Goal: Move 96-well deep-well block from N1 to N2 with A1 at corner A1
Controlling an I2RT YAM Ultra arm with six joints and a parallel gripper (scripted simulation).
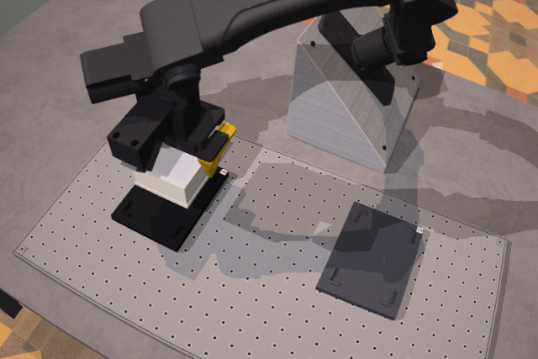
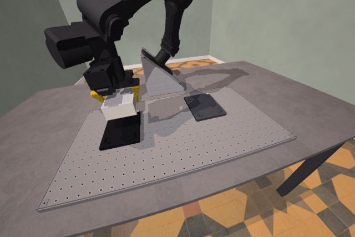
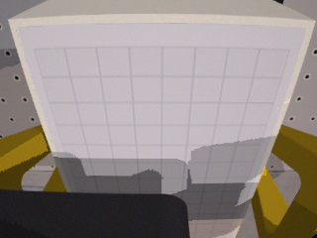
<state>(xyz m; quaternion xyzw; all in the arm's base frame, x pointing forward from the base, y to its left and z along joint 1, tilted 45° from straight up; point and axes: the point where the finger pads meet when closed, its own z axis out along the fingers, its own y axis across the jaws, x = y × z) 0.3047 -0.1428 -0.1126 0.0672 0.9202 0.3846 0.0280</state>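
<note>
Right now the nest N2 is 290 mm to the left of my hand and 90 mm below it. The rest, counted from my hand: white 96-well deep-well block (10 mm above); black plate nest N1 (90 mm below, 30 mm to the right).
</note>
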